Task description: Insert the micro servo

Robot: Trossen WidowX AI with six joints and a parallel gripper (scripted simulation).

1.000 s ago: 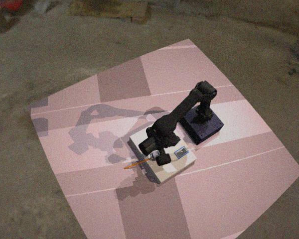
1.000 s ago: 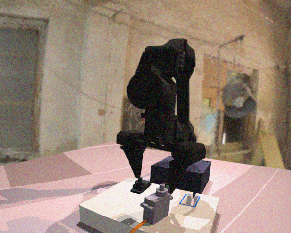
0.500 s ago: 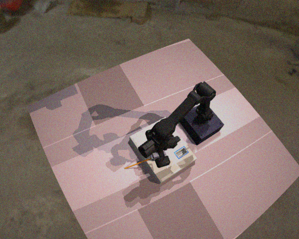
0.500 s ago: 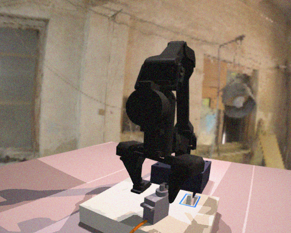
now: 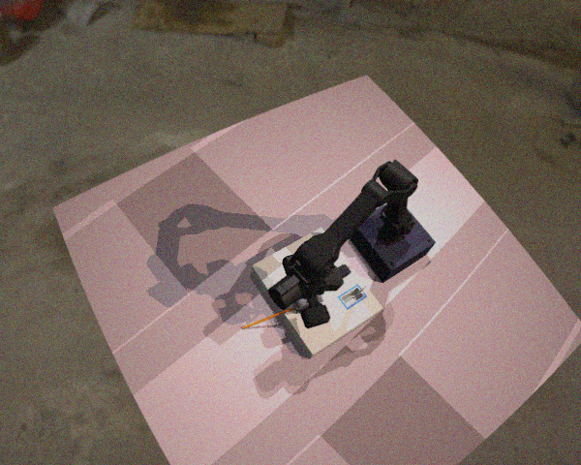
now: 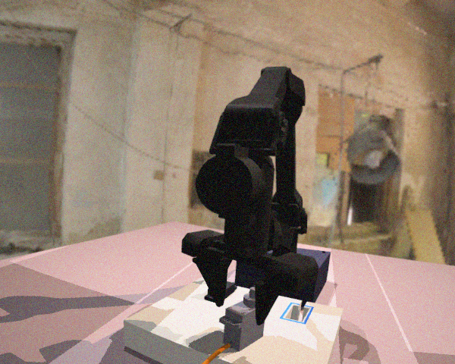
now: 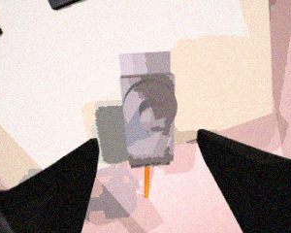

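Now: gripper tip 70 mm above the pale deck, 30 mm to the left of it and 30 mm past it.
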